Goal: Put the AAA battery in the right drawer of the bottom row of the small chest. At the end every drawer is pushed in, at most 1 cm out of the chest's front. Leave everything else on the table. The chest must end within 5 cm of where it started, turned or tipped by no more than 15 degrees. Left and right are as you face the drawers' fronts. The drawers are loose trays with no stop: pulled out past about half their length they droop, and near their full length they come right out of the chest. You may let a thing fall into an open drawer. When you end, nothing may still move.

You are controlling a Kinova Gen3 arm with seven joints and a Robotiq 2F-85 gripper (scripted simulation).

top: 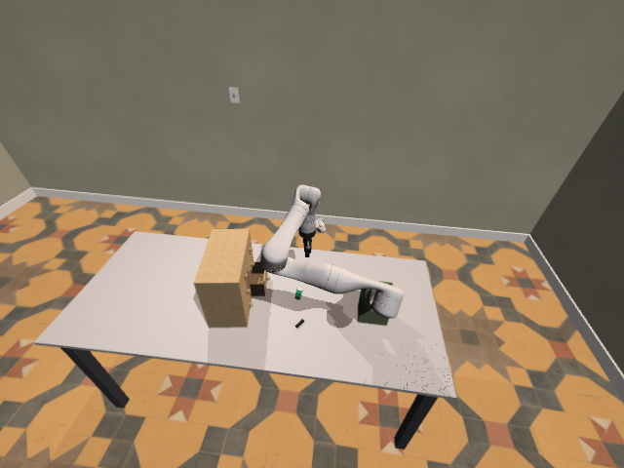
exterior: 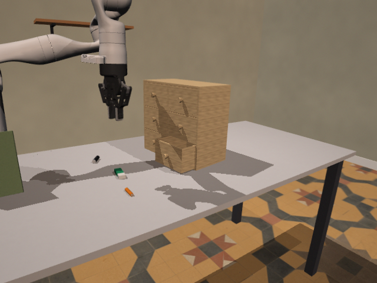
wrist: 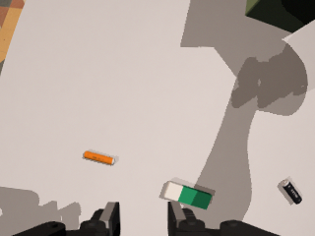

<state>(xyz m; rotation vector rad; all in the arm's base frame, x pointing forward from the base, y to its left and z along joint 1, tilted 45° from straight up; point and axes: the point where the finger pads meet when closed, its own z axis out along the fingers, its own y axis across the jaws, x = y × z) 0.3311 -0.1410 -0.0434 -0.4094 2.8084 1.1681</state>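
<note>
Right now the orange AAA battery is 10 mm ahead of my hand, 70 mm to the right of it and 230 mm below it. Round my hand: white eraser (30 mm ahead, 60 mm to the left, 220 mm below); then small black cylinder (10 mm behind, 240 mm to the left, 220 mm below).
</note>
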